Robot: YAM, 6 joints.
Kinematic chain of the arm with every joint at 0, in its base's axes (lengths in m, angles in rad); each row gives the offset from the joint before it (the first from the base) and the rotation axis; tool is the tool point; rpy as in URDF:
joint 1: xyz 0 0 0.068 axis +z
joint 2: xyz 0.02 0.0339 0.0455 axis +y
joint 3: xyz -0.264 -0.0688 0 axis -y
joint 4: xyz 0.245 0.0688 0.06 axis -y
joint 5: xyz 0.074 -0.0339 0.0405 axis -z
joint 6: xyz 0.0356 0 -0.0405 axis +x
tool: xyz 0 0 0 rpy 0 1.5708 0
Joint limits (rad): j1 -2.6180..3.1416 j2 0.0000..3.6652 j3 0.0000..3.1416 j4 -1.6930..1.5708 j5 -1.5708..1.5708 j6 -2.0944..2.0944
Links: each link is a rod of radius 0.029 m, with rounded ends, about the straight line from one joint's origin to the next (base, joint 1, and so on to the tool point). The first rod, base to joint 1, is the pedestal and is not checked.
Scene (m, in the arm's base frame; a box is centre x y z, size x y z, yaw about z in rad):
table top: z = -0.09
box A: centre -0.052 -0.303 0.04 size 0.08 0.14 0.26 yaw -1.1
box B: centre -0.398 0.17 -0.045 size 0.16 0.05 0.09 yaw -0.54
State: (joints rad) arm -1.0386 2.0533 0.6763 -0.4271 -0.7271 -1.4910
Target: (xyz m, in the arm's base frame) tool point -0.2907 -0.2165 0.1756
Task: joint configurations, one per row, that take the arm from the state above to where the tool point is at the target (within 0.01 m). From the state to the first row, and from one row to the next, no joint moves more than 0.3 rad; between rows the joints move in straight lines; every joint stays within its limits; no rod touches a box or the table.
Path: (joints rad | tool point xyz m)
1: -1.1112 1.9387 0.9136 -0.3152 -0.8253 -1.5129 | 0.1635 -0.2714 0.0860
2: -1.1837 1.8241 1.1510 -0.2034 -0.9235 -1.5348 | 0.1683 -0.3377 0.1899
3: -1.2563 1.7095 1.3883 -0.0915 -1.0216 -1.5568 | 0.1504 -0.3641 0.3174
4: -1.3289 1.5949 1.6257 0.0203 -1.1198 -1.5787 | 0.1171 -0.3407 0.4495
5: -1.5965 1.6400 1.4766 -0.0746 -1.0600 -1.5708 | 0.0213 -0.3793 0.3747
6: -1.8642 1.6852 1.3275 -0.1695 -1.0001 -1.5630 | -0.0816 -0.3736 0.2993
7: -2.1318 1.7304 1.1784 -0.2644 -0.9403 -1.5551 | -0.1710 -0.3261 0.2275
8: -2.3449 1.7612 1.1411 -0.2830 -0.7763 -1.5231 | -0.2379 -0.2790 0.2011
9: -2.5579 1.7920 1.1039 -0.3016 -0.6123 -1.4910 | -0.2907 -0.2165 0.1756

